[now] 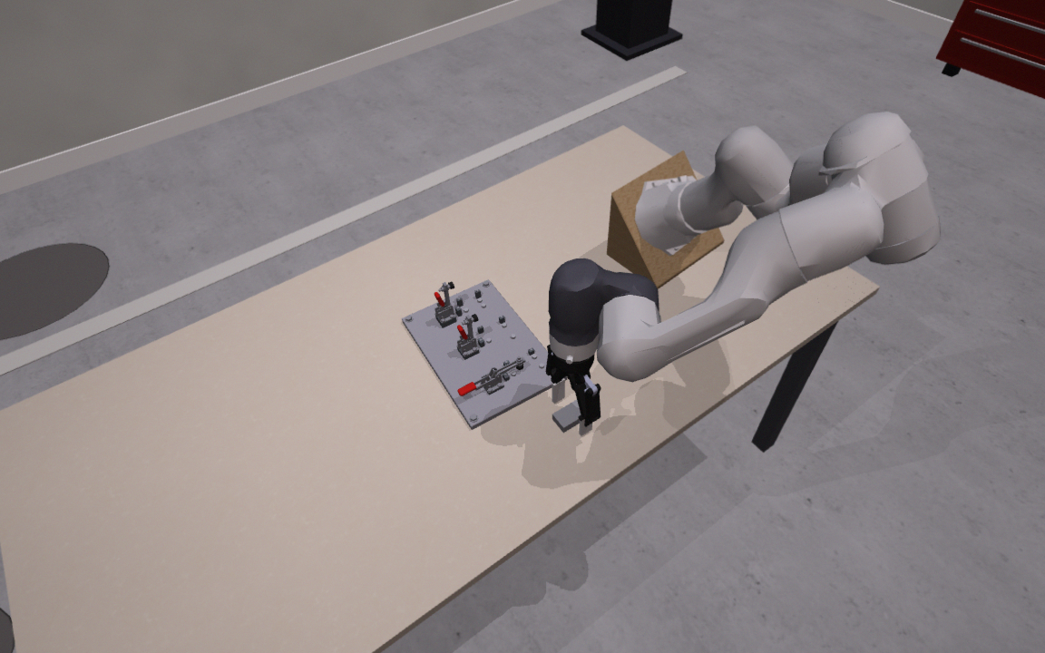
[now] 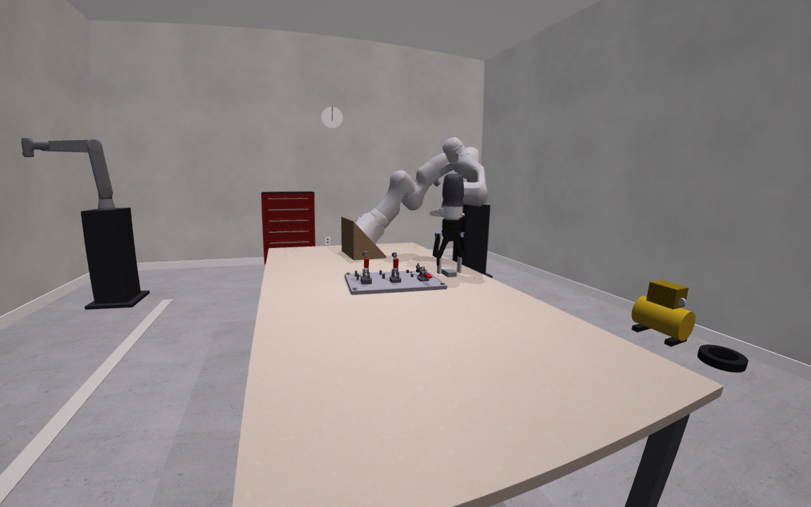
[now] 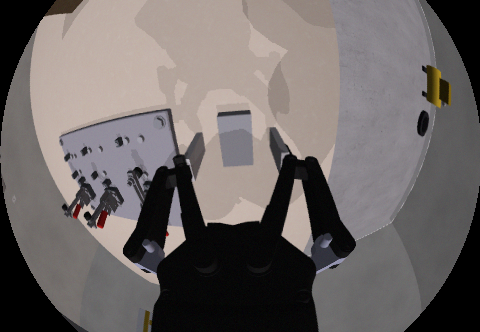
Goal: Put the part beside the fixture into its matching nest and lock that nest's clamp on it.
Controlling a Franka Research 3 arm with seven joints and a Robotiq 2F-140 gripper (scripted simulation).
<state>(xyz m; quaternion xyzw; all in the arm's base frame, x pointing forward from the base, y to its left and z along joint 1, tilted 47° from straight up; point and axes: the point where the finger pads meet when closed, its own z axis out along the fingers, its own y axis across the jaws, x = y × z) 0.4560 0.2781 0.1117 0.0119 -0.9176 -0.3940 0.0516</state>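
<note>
Right now the part is 3 cm below my hand. Round my hand: grey fixture plate: 6 cm ahead, 26 cm to the right, 3 cm below.
</note>
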